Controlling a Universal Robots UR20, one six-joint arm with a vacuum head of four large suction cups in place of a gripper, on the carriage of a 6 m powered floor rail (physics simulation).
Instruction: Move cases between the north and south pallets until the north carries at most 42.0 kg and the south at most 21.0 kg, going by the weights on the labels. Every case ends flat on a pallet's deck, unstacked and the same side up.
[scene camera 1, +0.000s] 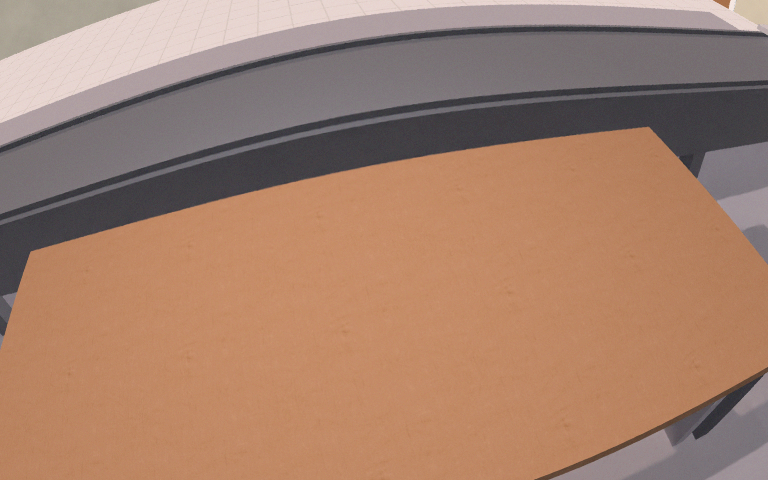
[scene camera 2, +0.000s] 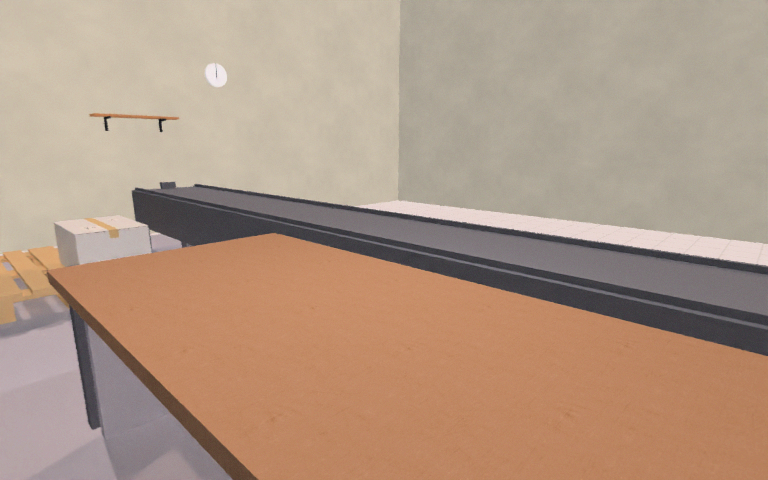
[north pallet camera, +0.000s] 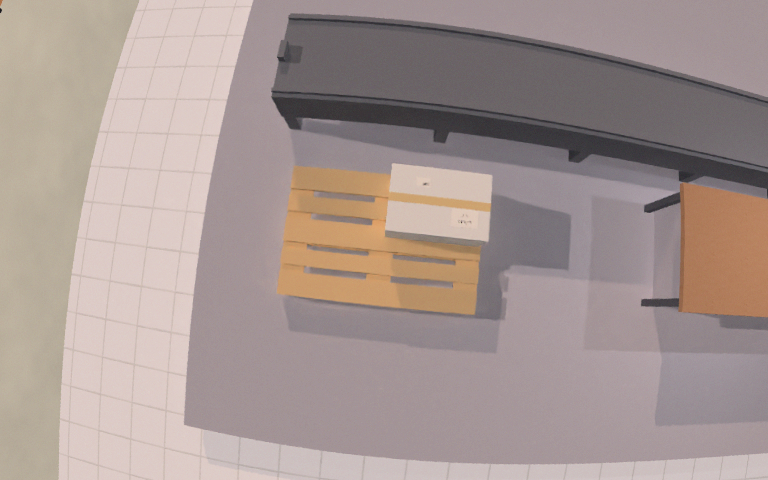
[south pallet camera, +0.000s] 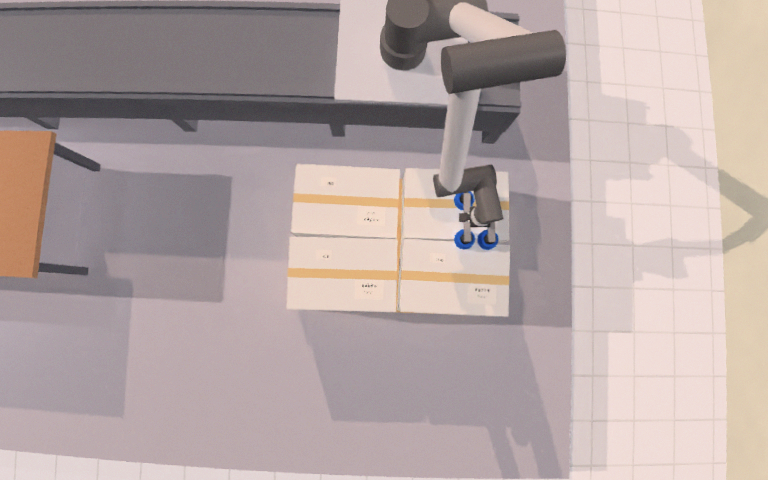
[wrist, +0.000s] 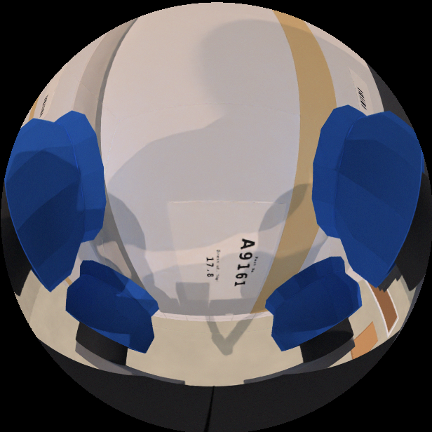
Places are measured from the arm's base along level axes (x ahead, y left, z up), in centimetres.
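Pixels of known places: arm's base, origin of its link: (south pallet camera: 402, 49).
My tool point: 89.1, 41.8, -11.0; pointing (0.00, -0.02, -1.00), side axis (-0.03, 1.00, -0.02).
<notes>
For each thing: its top centre in the pictures, then the offset to it from my tool point, as dx, dy, dz. Level surfaces: height alone.
- back right case, centre of its top: (south pallet camera: 457, 203) -9.3, -8.9, -4.4
- back left case, centre of its top: (south pallet camera: 345, 200) -9.1, -69.3, -6.3
- front left case, centre of its top: (south pallet camera: 342, 274) +31.0, -68.9, -2.5
- front right case, centre of its top: (south pallet camera: 455, 277) +30.7, -9.4, -1.7
- brown table, height of its surface: dz +7.0
My suction head (south pallet camera: 476, 219) (wrist: 212, 240), with blue cups, is open and hangs over the back right case (south pallet camera: 424, 186) (wrist: 215, 150) on the south pallet (south pallet camera: 399, 215). That case's label reads A9161, 17.8. The head holds no case; its height above the case is hard to judge. A back left case (south pallet camera: 339, 220), a front left case (south pallet camera: 328, 295) and a front right case (south pallet camera: 441, 297) lie flat beside it, their labels too small to read. On the north pallet (north pallet camera: 334, 229) (scene camera 2: 48, 258), one white case (north pallet camera: 416, 217) (scene camera 2: 113, 247) lies flat at the back right.
The dark floor rail (scene camera 1: 396, 73) (scene camera 2: 453, 237) (north pallet camera: 453, 67) (south pallet camera: 169, 56) runs behind both pallets. A brown table (scene camera 1: 396, 283) (scene camera 2: 396, 339) (north pallet camera: 730, 254) (south pallet camera: 19, 203) stands between them. The arm (south pallet camera: 459, 135) reaches from the carriage (south pallet camera: 362, 73) over the south pallet.
</notes>
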